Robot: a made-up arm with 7 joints. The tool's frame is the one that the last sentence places.
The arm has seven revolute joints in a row. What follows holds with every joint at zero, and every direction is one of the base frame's.
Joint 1 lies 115.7 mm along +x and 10.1 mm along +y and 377.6 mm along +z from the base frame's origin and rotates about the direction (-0.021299, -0.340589, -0.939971).
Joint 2 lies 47.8 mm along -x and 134.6 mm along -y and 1.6 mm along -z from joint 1 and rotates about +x.
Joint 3 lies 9 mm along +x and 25.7 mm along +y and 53.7 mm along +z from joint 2 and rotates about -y.
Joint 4 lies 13.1 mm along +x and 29.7 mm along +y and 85.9 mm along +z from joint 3 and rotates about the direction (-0.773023, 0.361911, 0.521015).
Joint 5 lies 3.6 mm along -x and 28.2 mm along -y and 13.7 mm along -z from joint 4 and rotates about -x.
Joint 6 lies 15 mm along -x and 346.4 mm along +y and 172.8 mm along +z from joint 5 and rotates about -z.
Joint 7 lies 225.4 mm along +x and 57.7 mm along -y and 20.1 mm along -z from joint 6 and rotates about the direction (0.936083, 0.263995, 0.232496).
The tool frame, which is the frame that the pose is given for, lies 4.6 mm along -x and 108.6 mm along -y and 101.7 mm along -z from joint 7; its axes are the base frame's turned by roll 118.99, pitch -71.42 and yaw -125.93 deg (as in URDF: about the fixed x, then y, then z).
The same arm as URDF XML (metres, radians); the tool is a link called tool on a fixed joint. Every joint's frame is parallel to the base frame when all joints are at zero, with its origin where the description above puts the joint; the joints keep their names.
<robot name="arm">
<joint name="joint 1" type="continuous"><parent link="base"/><child link="link1"/><origin xyz="0.1157 0.0101 0.3776"/><axis xyz="-0.021299 -0.340589 -0.939971"/></joint>
<joint name="joint 2" type="continuous"><parent link="link1"/><child link="link2"/><origin xyz="-0.0478 -0.1346 -0.0016"/><axis xyz="1 0 0"/></joint>
<joint name="joint 3" type="continuous"><parent link="link2"/><child link="link3"/><origin xyz="0.009 0.0257 0.0537"/><axis xyz="0 -1 0"/></joint>
<joint name="joint 4" type="continuous"><parent link="link3"/><child link="link4"/><origin xyz="0.0131 0.0297 0.0859"/><axis xyz="-0.773023 0.361911 0.521015"/></joint>
<joint name="joint 5" type="continuous"><parent link="link4"/><child link="link5"/><origin xyz="-0.0036 -0.0282 -0.0137"/><axis xyz="-1 0 0"/></joint>
<joint name="joint 6" type="continuous"><parent link="link5"/><child link="link6"/><origin xyz="-0.015 0.3464 0.1728"/><axis xyz="0 0 -1"/></joint>
<joint name="joint 7" type="continuous"><parent link="link6"/><child link="link7"/><origin xyz="0.2254 -0.0577 -0.0201"/><axis xyz="0.936083 0.263995 0.232496"/></joint>
<joint name="tool_fixed" type="fixed"><parent link="link7"/><child link="tool"/><origin xyz="-0.0046 -0.1086 -0.1017" rpy="2.0768 -1.2465 -2.1979"/></joint>
<link name="base"/>
<link name="link1"/>
<link name="link2"/>
<link name="link3"/>
<link name="link4"/>
<link name="link5"/>
<link name="link6"/>
<link name="link7"/>
<link name="tool"/>
</robot>

